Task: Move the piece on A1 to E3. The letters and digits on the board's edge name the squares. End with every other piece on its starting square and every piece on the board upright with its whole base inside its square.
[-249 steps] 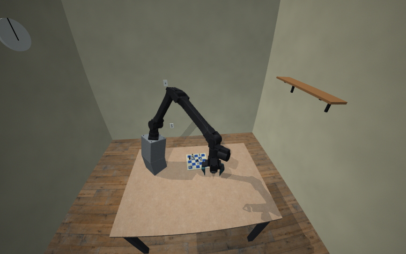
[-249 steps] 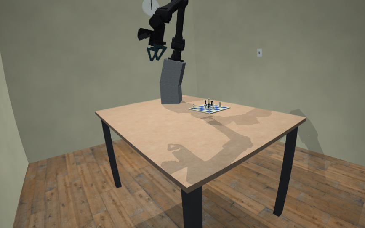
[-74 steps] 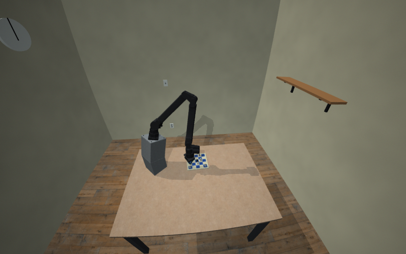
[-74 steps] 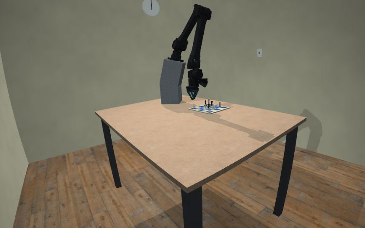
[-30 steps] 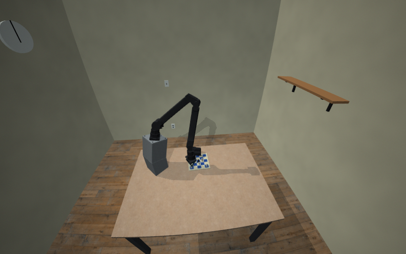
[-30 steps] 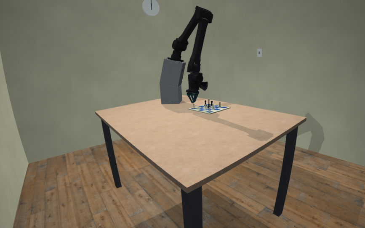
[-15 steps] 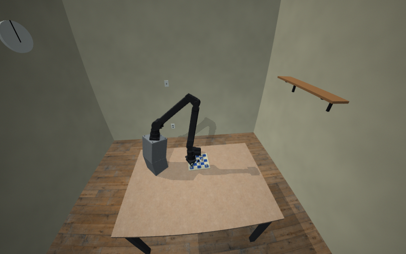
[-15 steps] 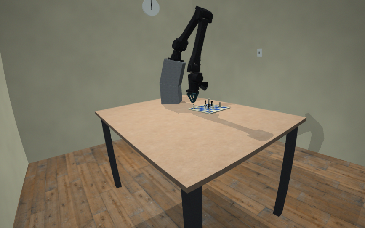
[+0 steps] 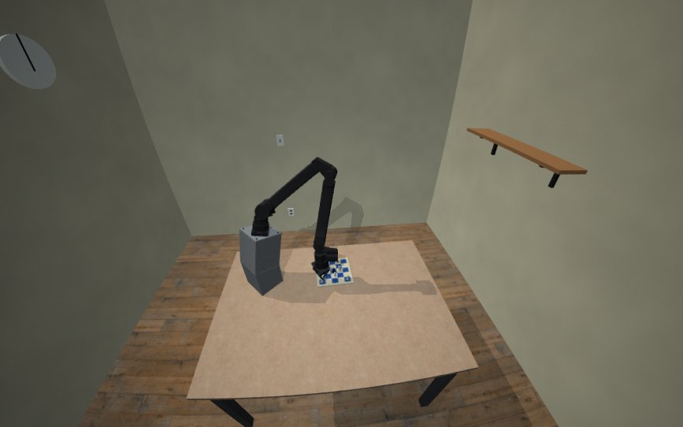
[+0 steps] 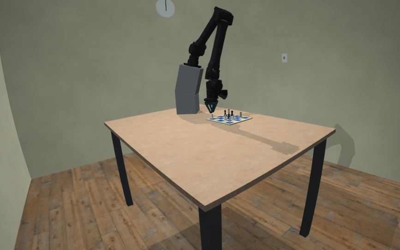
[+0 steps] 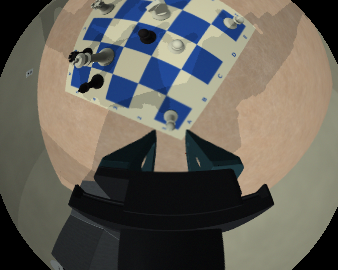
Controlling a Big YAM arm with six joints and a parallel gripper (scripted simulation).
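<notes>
My gripper is now 90 mm short of the chessboard, 70 mm to the right of it and 50 mm above it.
</notes>
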